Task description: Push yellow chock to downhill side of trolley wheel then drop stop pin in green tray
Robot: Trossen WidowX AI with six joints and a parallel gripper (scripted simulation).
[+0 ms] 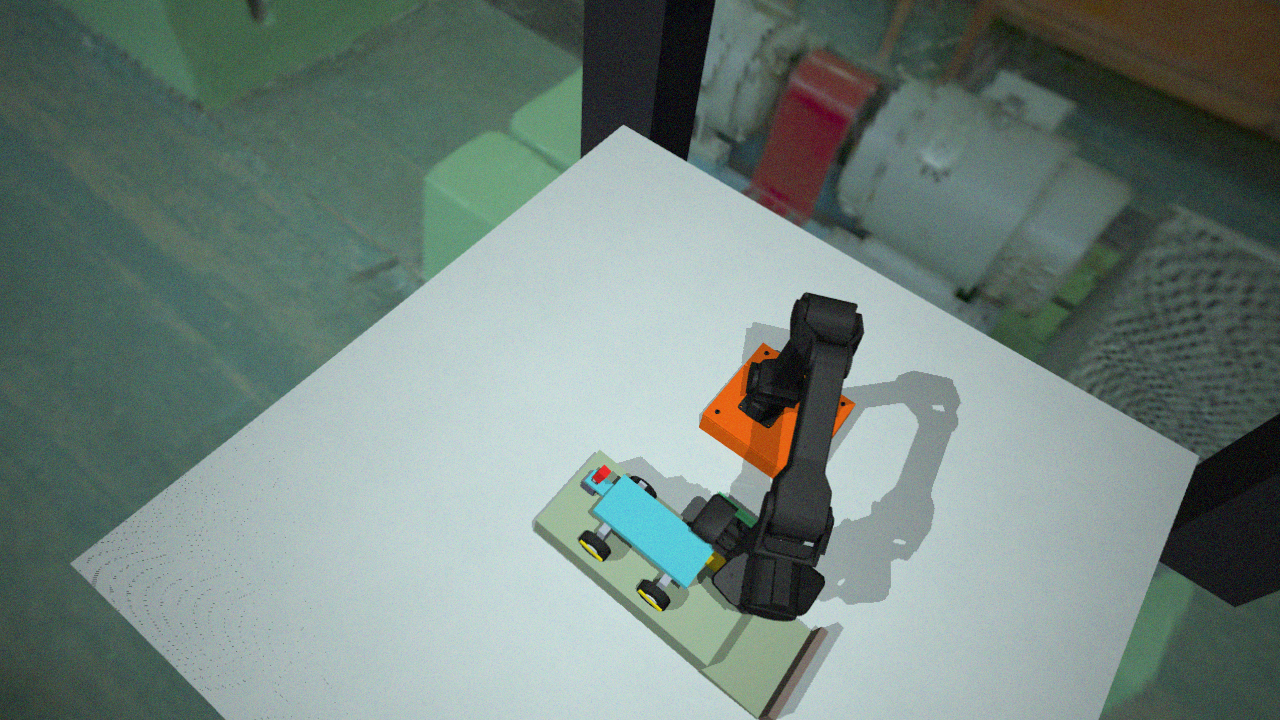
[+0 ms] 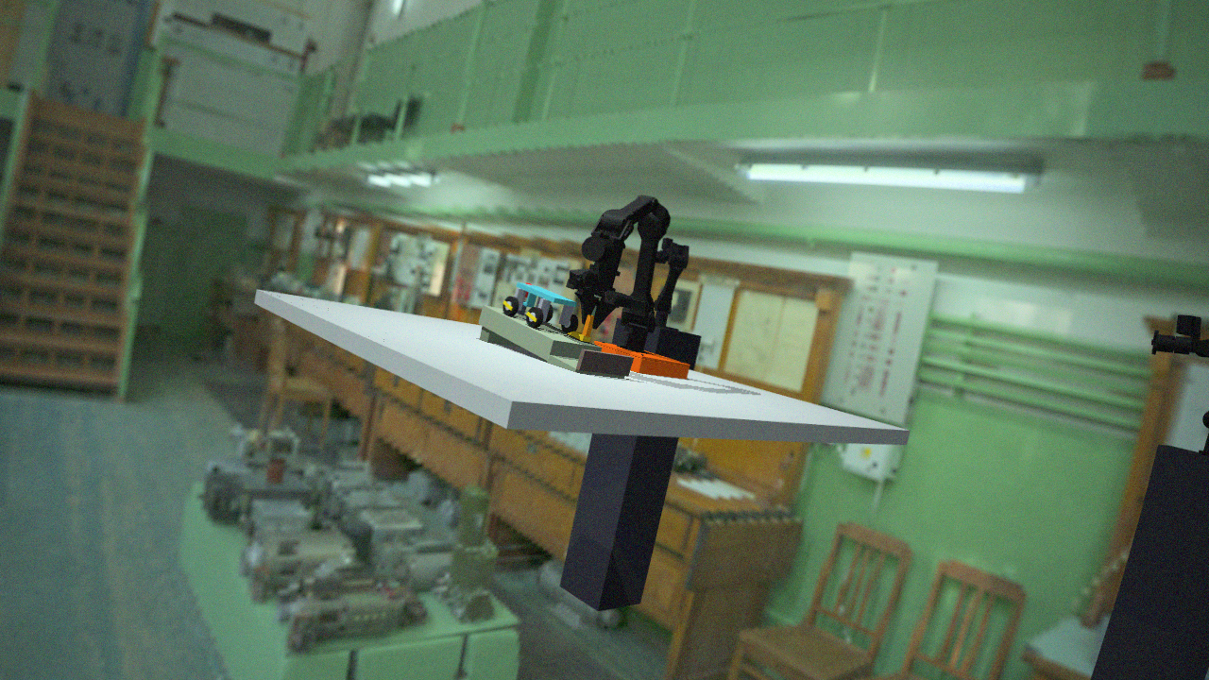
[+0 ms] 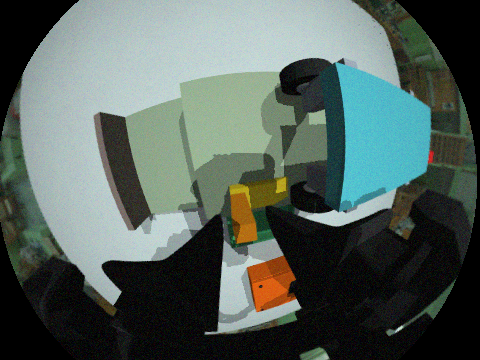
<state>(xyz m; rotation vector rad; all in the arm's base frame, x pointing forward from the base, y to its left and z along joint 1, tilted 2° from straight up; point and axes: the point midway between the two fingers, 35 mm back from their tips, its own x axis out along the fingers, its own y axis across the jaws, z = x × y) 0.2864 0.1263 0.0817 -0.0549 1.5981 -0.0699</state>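
Now: gripper tip 2 cm to the left of the yellow chock and 2 cm above it. The rest, counted from my gripper tip: brown lip 5 cm ahead, 14 cm to the left, 7 cm below; red-headed stop pin 3 cm ahead, 24 cm to the right, 3 cm above; cyan trolley 5 cm ahead, 13 cm to the right, 1 cm above.
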